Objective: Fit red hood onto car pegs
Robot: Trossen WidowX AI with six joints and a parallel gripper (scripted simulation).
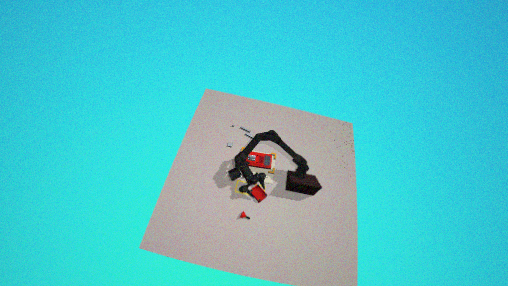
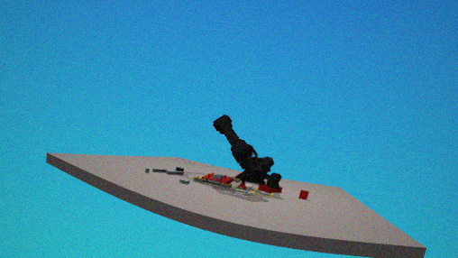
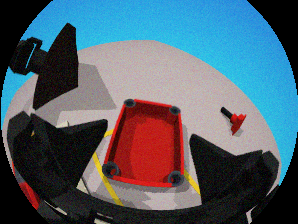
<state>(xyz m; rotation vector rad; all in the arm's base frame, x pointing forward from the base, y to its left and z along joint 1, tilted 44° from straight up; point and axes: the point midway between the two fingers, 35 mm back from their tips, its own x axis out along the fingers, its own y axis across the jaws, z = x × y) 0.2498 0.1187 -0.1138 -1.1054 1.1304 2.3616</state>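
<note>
Right now the red hood is 10 mm below my gripper tip. From my gripper tip the other things lie so: white jig (80 mm ahead, 210 mm to the right, 10 mm below).
</note>
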